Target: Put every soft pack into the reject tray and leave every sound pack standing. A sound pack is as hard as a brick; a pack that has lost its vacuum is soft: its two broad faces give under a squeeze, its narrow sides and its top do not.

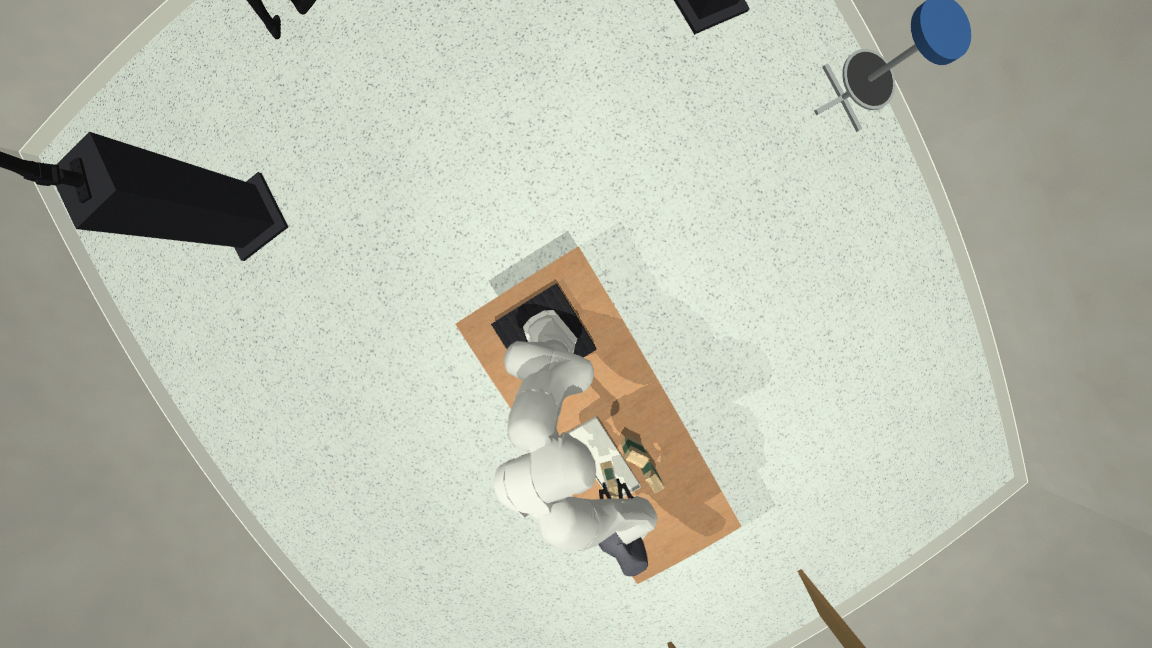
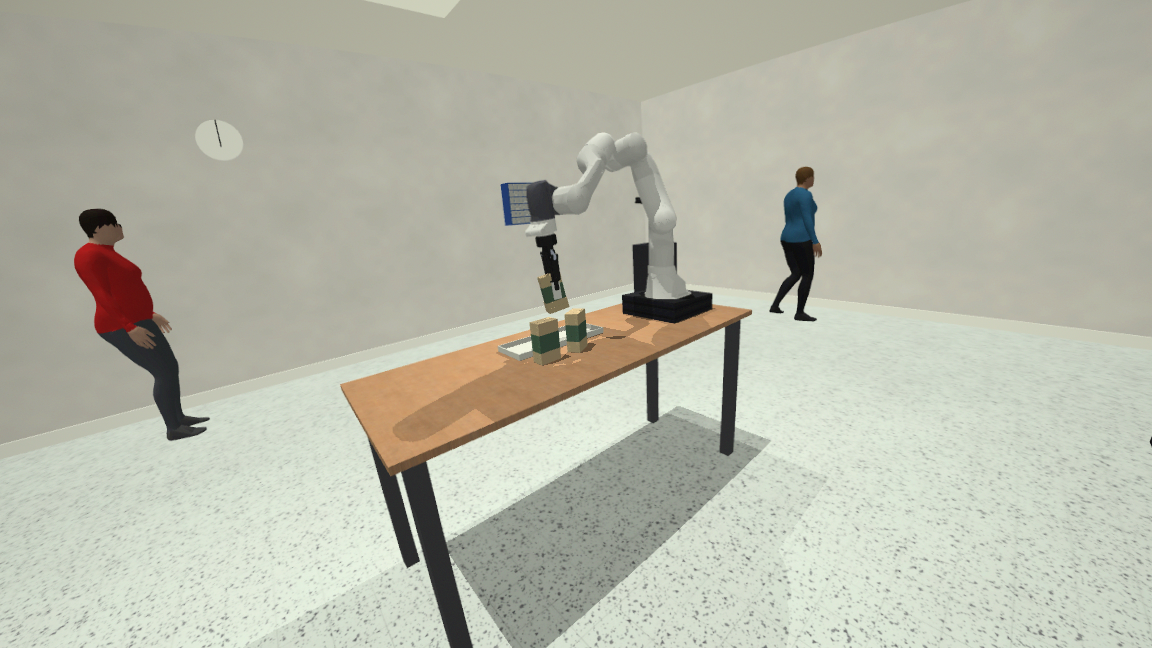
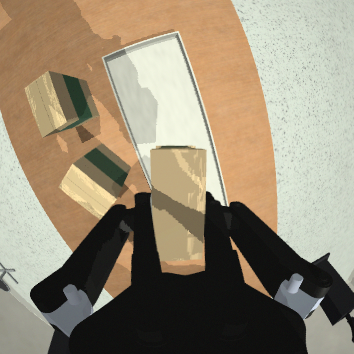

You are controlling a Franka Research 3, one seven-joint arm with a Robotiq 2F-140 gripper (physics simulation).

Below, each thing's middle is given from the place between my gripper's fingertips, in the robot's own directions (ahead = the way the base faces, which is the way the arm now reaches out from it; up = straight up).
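White reject tray [image 1: 591,433], measured from my hand: 160 mm below, 10 mm to the right, 20 mm ahead.
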